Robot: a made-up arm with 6 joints.
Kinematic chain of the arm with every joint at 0, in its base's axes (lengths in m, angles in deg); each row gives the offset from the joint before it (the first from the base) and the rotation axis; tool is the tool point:
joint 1: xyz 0 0 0.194 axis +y
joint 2: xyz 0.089 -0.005 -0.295 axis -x
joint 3: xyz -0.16 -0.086 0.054 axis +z
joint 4: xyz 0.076 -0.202 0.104 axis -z
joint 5: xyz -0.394 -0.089 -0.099 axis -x
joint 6: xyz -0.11 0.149 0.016 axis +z
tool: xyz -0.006 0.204 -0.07
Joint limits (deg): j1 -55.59..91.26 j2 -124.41..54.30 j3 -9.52..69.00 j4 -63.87..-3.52 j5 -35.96..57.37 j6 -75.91..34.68
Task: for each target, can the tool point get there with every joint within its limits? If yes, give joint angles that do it. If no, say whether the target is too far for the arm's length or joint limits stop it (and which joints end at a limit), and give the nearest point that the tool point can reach.
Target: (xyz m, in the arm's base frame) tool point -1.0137 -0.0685 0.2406
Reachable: yes | joints 65.48 -79.92 11.94 -45.51 8.24 14.69
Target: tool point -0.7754 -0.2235 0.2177
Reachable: yes | joints 45.90 -22.82 8.51 -13.23 26.03 13.32
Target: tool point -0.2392 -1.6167 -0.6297
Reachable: no: too far | nearest point -0.1660 -0.8556 -0.3777 | short by 0.805 m
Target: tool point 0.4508 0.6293 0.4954
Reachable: no: joint limits stop it (at a limit: joint 1, joint 2, joint 3, joint 4, joint 5) | nearest point 0.6560 0.4602 0.2390 | short by 0.369 m
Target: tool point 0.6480 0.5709 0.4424
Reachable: no: joint limits stop it (at a limit: joint 1, joint 2, joint 3, joint 4, joint 5) | nearest point 0.7229 0.5016 0.2544 | short by 0.214 m
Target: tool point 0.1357 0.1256 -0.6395
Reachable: yes | joints -34.75 -107.14 40.38 -19.09 -1.28 -3.36
